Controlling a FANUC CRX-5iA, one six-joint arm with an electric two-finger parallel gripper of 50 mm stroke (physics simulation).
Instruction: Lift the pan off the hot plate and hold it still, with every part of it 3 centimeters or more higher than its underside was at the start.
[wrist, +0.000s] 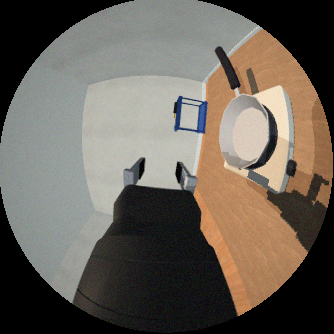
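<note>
My gripper (160, 165). Grey pan (244, 131). Hot plate (271, 170).
</note>
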